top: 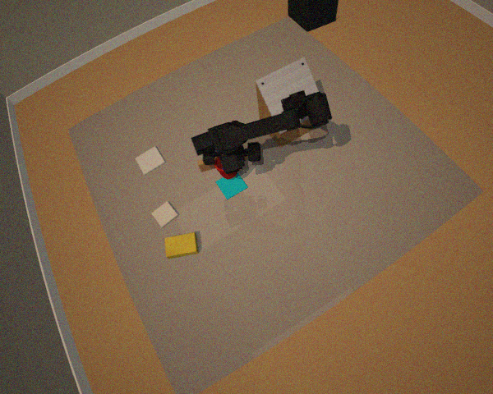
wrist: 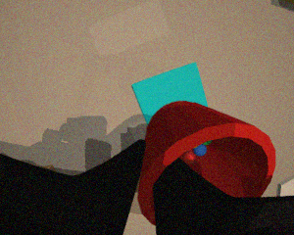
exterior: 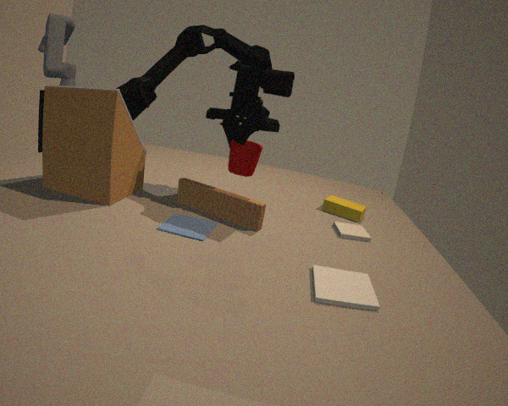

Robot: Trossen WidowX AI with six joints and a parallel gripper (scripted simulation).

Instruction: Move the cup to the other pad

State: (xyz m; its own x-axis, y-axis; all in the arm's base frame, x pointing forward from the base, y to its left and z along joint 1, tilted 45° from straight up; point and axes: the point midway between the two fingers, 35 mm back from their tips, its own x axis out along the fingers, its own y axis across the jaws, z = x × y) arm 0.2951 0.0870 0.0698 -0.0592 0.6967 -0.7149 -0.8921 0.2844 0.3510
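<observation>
Right now the teal pad is 13 cm below my gripper tip, 3 cm ahead of it and 1 cm to the right of it. Also, from my gripper tip: light blue pad (20 cm to the right, 13 cm below, 2 cm behind); wooden bar (10 cm to the right, 10 cm below, 1 cm ahead); red cup (3 cm ahead, 2 cm to the right).
</observation>
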